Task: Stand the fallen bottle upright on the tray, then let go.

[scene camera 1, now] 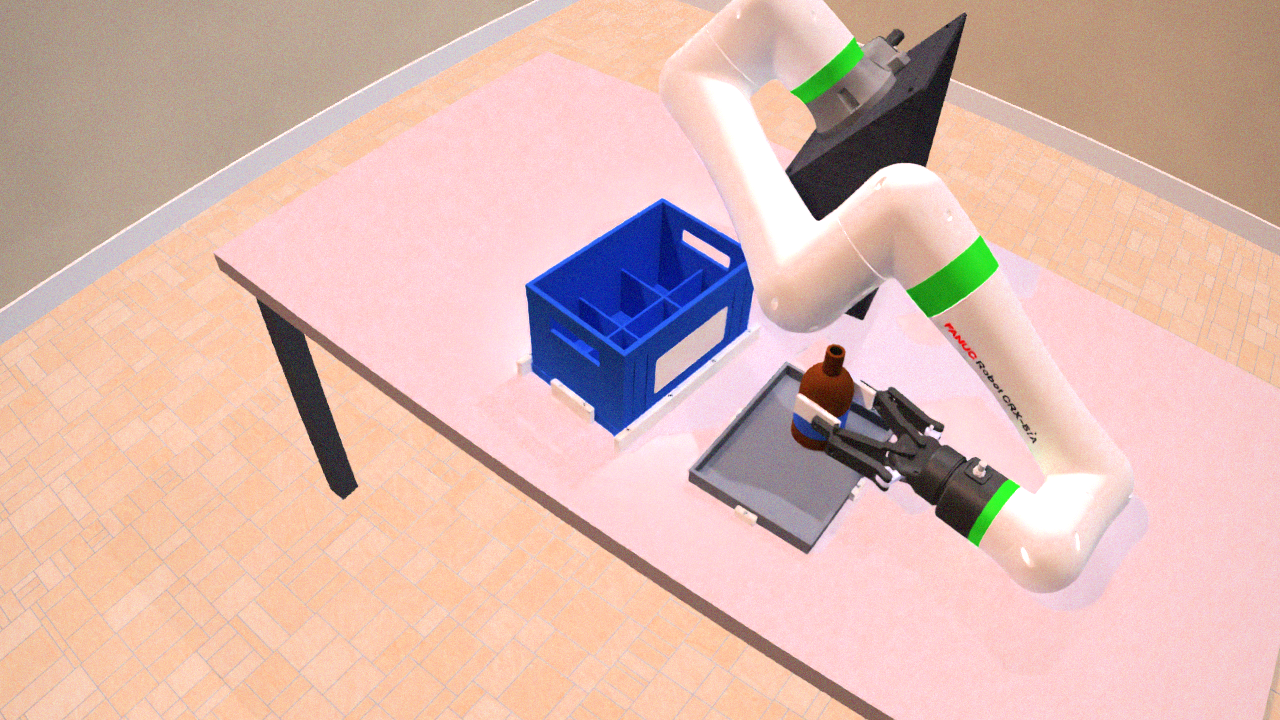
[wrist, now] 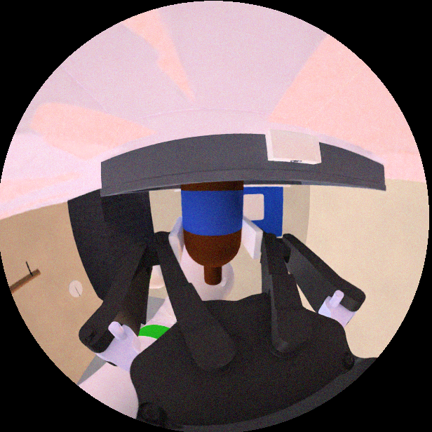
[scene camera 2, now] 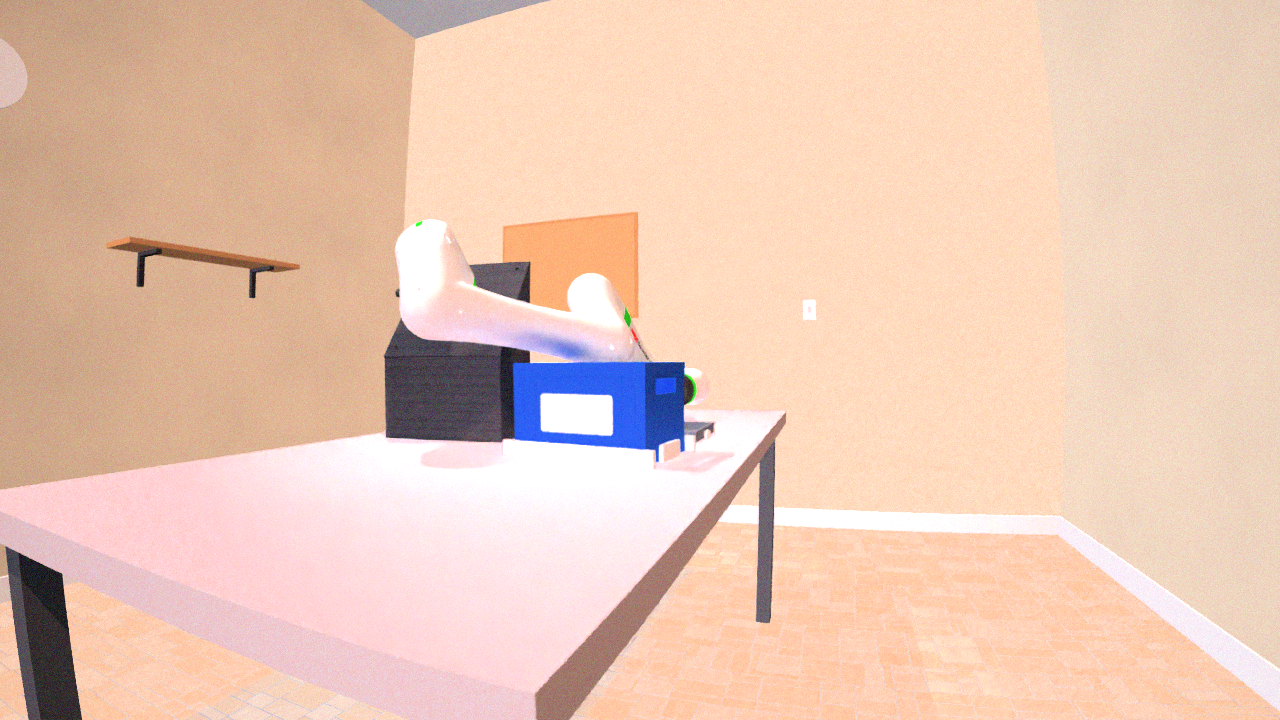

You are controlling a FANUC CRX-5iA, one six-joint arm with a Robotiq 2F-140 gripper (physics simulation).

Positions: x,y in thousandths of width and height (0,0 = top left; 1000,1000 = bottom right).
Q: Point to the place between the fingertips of my gripper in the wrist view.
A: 490,522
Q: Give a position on a brown bottle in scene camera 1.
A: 647,534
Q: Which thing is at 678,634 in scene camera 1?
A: My gripper.
